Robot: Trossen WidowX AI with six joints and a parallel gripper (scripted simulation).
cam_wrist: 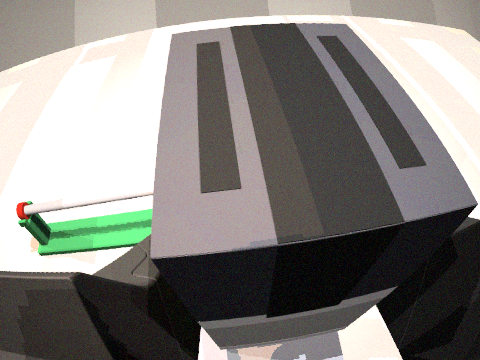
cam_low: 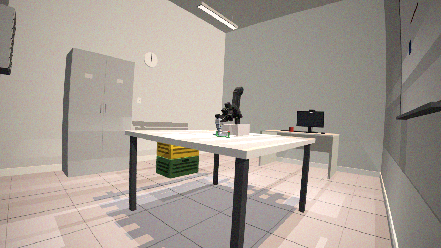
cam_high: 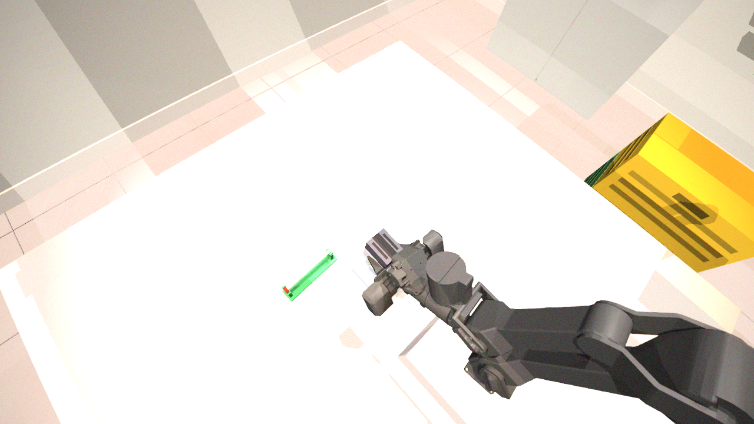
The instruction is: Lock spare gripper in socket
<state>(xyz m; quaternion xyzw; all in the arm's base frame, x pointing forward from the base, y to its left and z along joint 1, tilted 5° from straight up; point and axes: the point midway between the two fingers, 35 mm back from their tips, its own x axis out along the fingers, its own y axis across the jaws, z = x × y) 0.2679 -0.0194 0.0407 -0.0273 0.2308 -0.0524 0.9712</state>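
The spare gripper lies 1 cm behind my gripper tip. Also, from my gripper tip: pin cradle: 11 cm to the left, 10 cm below, 9 cm ahead; socket: 7 cm below, 2 cm behind.
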